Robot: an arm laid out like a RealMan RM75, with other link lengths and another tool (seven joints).
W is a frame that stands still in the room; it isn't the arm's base.
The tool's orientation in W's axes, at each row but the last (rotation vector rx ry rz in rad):
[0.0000, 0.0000, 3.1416]
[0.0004, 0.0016, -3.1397]
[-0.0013, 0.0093, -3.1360]
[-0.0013, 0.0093, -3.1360]
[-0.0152, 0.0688, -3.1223]
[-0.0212, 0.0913, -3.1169]
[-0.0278, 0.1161, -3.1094]
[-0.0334, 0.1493, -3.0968]
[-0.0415, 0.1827, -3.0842]
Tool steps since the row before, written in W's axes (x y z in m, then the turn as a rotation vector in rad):
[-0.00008, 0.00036, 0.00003, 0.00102, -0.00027, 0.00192]
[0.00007, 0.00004, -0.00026, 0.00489, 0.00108, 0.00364]
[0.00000, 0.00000, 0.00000, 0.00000, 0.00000, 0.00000]
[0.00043, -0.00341, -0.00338, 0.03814, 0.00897, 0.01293]
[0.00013, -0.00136, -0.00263, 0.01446, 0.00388, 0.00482]
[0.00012, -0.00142, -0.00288, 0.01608, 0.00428, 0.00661]
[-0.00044, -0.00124, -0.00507, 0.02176, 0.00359, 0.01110]
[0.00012, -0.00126, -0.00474, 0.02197, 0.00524, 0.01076]
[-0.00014, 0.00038, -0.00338, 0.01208, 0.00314, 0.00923]
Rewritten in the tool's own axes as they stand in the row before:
[0.00008, -0.00036, 0.00003, -0.00102, 0.00027, 0.00192]
[-0.00007, -0.00004, -0.00026, -0.00489, -0.00107, 0.00364]
[0.00000, 0.00000, 0.00000, 0.00000, 0.00000, 0.00000]
[-0.00041, 0.00343, -0.00336, -0.03818, -0.00883, 0.01291]
[-0.00013, 0.00148, -0.00257, -0.01448, -0.00382, 0.00479]
[-0.00012, 0.00159, -0.00279, -0.01609, -0.00429, 0.00658]
[0.00039, 0.00160, -0.00497, -0.02167, -0.00377, 0.01121]
[-0.00016, 0.00172, -0.00459, -0.02196, -0.00537, 0.01072]
[0.00004, 0.00002, -0.00340, -0.01201, -0.00361, 0.00915]

